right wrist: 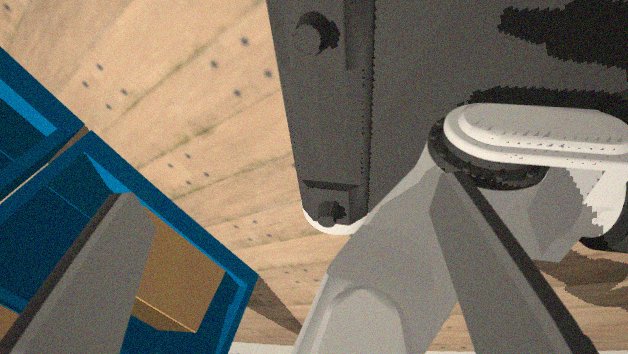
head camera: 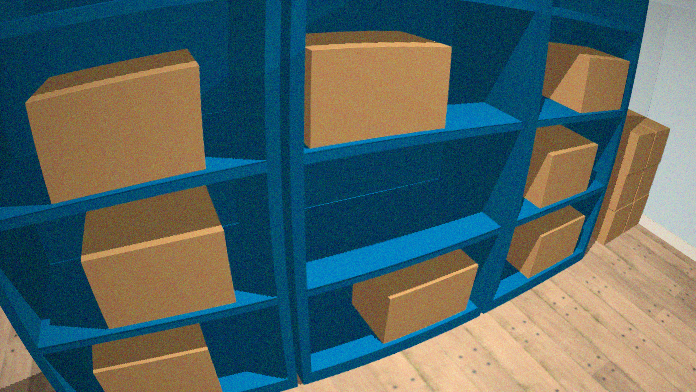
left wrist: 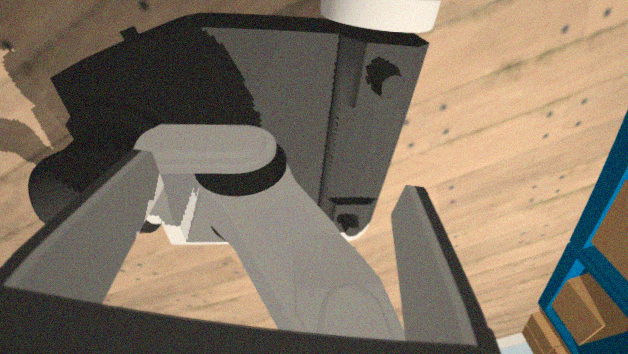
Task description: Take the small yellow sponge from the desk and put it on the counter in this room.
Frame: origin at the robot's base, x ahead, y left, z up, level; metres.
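Seen in the pictures: left gripper, fingertip midpoint: (left wrist: 278, 184); right gripper, fingertip midpoint: (right wrist: 289, 201).
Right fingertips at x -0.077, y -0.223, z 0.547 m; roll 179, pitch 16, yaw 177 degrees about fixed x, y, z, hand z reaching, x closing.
Observation:
A point is followed by its place in that frame.
The yellow sponge, the desk and the counter do not show in these views. My left gripper (left wrist: 278, 184) {y 0.244, x -0.163, z 0.537 m} is open, its two grey fingers wide apart with nothing between them but my own arm and base behind and the floor below. My right gripper (right wrist: 289, 201) {y -0.223, x -0.077, z 0.547 m} is open too, with its fingers wide apart and nothing held. In the right wrist view its left finger covers part of a blue shelf unit further off.
A tall blue shelf unit (head camera: 296, 200) (left wrist: 575, 250) (right wrist: 130, 180) with several cardboard boxes fills most of the head view. A stack of boxes (head camera: 640, 175) {y -1.966, x 2.016, z 0.491 m} (left wrist: 545, 332) {y -1.731, x 1.903, z 0.157 m} stands past its right end by the pale blue wall (head camera: 680, 150) {y -2.356, x 2.083, z 0.688 m}. Wooden floor (head camera: 575, 330) {y -1.175, x 1.149, z 0.000 m} shows at lower right.

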